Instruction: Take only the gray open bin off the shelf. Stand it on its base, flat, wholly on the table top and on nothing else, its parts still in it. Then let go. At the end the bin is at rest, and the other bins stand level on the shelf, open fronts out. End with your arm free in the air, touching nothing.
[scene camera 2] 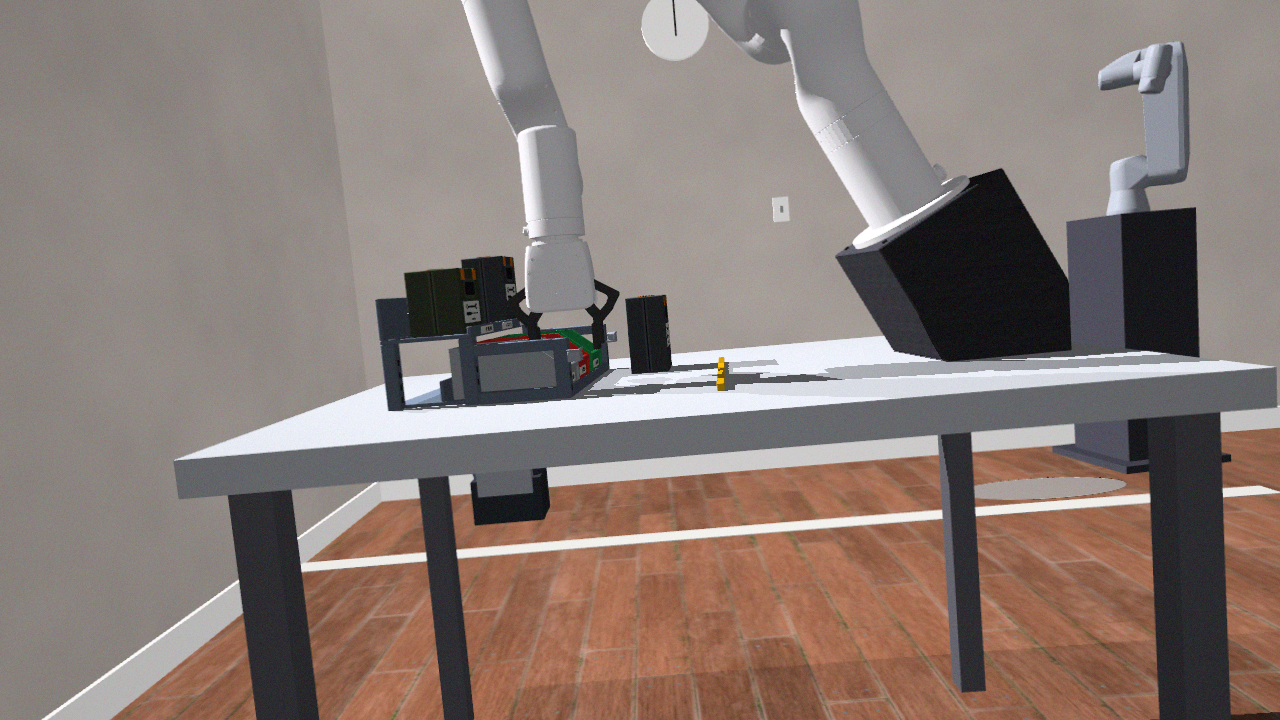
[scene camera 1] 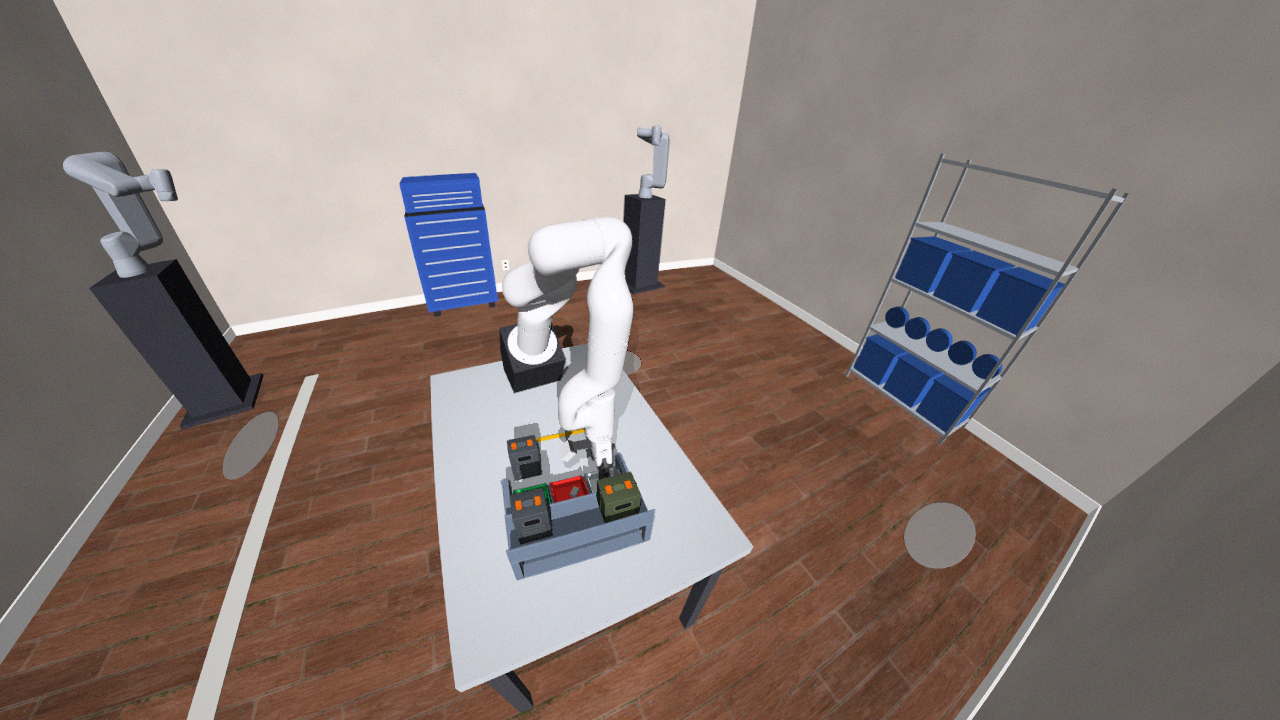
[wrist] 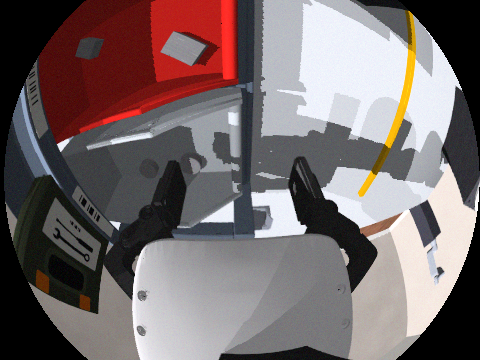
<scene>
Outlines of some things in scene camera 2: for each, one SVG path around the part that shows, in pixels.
My gripper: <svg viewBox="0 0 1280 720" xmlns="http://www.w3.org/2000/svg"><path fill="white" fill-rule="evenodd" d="M533 242L532 246L526 248L525 288L506 301L506 305L515 318L527 328L528 340L541 339L540 327L538 327L537 322L543 313L585 309L593 318L593 323L591 324L593 347L595 350L601 349L601 343L605 343L603 321L613 310L620 295L619 291L595 280L591 254L586 241L575 238ZM525 298L527 308L531 311L529 315L523 312L519 306L519 303ZM597 290L608 296L607 302L601 310L596 306Z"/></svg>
A gray open bin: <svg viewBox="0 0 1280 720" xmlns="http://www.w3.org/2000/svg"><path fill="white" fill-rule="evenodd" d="M578 362L571 362L573 383L580 379ZM553 350L478 356L481 392L557 386ZM449 349L454 400L464 399L460 352L459 347Z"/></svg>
A green bin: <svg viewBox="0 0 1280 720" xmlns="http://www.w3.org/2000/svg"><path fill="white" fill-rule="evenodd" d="M528 333L510 334L497 338L528 336ZM541 332L541 335L558 333L562 337L568 337L569 341L579 348L583 347L582 350L589 354L590 372L602 364L601 349L595 350L591 341L574 330Z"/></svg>
</scene>
